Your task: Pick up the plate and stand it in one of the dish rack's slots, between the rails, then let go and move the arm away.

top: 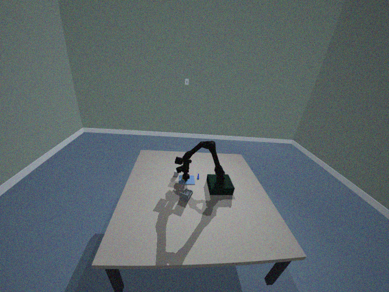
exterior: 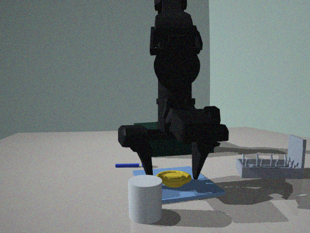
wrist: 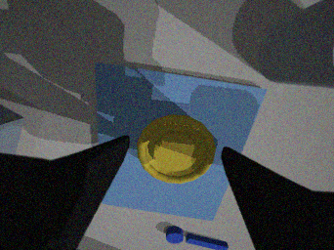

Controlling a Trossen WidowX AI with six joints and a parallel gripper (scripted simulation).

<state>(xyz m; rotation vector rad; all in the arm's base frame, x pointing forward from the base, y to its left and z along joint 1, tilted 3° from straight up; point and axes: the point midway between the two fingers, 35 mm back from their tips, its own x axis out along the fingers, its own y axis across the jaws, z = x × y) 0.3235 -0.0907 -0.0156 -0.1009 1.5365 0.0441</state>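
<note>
My gripper tip is now 20 mm past the grey dish rack, 220 mm to the right of it and 10 mm below it. From my gripper tip the other things lie so: cylinder cup: 90 mm ahead, 60 mm to the right, 10 mm above; blue spoon: 130 mm behind, 50 mm to the right, 10 mm below; yellow plate: 10 mm above.
</note>
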